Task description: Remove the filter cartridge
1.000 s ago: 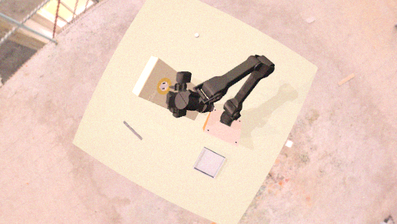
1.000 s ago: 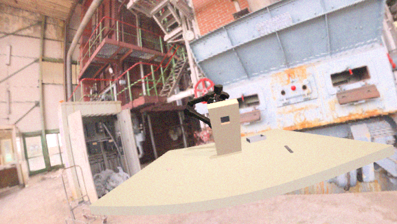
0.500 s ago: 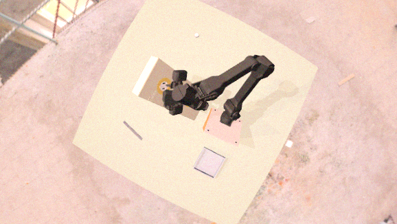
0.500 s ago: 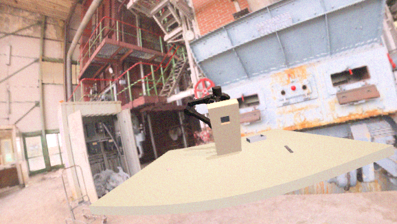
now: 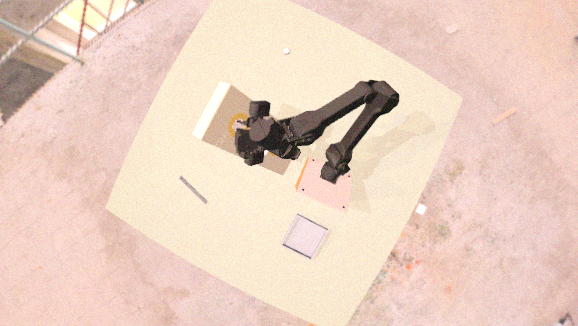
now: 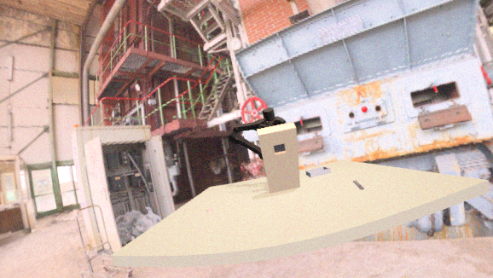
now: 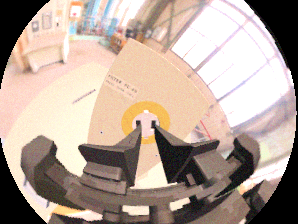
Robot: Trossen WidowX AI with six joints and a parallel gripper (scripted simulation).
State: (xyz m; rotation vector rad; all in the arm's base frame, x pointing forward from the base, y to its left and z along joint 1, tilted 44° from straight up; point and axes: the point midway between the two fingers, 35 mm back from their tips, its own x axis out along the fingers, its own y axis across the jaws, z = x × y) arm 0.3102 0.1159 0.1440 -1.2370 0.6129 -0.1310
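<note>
Now: the round filter cartridge 20 mm ahead of my gripper tip and 10 mm below it. Also, from my gripper tip: tray 380 mm behind, 300 mm to the left, 270 mm below.
</note>
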